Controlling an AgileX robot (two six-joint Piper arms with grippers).
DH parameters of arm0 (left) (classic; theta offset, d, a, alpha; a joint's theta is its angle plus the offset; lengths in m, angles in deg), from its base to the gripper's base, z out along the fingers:
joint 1: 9.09 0.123 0 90
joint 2: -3.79 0 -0.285 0
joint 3: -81.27 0 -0.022 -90
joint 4: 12.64 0.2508 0 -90
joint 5: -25.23 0 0.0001 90
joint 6: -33.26 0.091 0 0
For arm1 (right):
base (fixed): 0 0 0 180
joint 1: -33.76 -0.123 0 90
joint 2: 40.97 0 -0.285 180
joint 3: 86.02 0 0.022 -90
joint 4: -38.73 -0.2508 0 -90
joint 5: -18.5 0 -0.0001 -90
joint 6: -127.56 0.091 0 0
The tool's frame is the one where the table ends.
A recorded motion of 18 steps. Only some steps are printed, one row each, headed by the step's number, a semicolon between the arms.
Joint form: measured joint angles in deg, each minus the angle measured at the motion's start. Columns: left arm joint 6, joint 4, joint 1, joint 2, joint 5, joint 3; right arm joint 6, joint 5, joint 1, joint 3, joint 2, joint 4.
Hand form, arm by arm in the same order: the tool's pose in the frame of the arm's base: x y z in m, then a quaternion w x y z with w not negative. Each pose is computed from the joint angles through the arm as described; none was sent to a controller.
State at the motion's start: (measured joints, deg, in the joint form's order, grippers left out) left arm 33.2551 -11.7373 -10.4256 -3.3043 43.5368 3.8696; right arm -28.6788 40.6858 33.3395 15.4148 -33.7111 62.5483
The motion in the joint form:
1: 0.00 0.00 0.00 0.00 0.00 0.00; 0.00 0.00 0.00 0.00 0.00 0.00
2: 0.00 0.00 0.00 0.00 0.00 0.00; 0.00 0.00 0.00 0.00 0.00 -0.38
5: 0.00 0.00 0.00 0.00 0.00 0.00; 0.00 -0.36 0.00 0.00 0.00 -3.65
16: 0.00 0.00 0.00 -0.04 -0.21 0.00; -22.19 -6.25 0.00 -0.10 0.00 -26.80
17: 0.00 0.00 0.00 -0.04 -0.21 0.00; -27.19 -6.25 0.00 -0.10 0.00 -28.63
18: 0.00 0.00 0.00 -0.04 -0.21 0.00; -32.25 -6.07 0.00 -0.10 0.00 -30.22
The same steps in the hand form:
1: 0.0534 -0.0008 0.1839 0.62388 0.01338 0.78140 -0.00070; 0.0522 -0.0135 0.1739 0.59904 0.05358 0.79730 -0.05100
2: 0.0534 -0.0008 0.1839 0.62388 0.01338 0.78140 -0.00070; 0.0522 -0.0133 0.1738 0.59885 0.05537 0.79749 -0.04822
5: 0.0534 -0.0008 0.1839 0.62388 0.01338 0.78140 -0.00070; 0.0524 -0.0113 0.1736 0.59935 0.06990 0.79709 -0.02347
16: 0.0535 -0.0008 0.1842 0.62504 0.01338 0.78048 -0.00072; 0.0549 0.0017 0.1800 0.62959 0.02271 0.77592 0.03226
17: 0.0535 -0.0008 0.1842 0.62504 0.01338 0.78048 -0.00072; 0.0549 0.0025 0.1801 0.63040 -0.00199 0.77606 0.01785
18: 0.0535 -0.0008 0.1842 0.62504 0.01338 0.78048 -0.00072; 0.0548 0.0032 0.1799 0.62973 -0.02843 0.77629 0.00149

